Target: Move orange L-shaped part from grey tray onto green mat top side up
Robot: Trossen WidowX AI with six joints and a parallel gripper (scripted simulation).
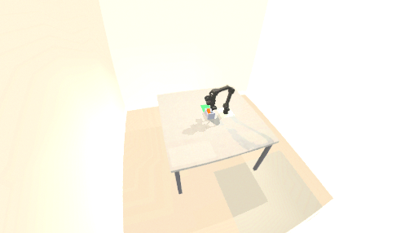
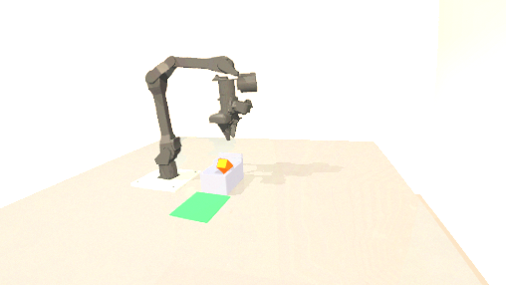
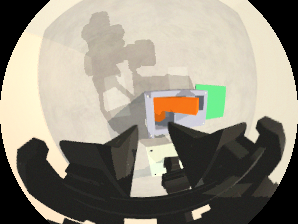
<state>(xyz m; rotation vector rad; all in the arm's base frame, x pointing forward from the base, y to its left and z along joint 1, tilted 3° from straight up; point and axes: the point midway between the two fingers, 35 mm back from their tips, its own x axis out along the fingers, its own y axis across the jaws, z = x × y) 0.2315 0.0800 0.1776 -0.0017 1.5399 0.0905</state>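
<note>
My gripper tip is 100 mm above the orange L-shaped part, 40 mm to the left of it and 10 mm past it.
</note>
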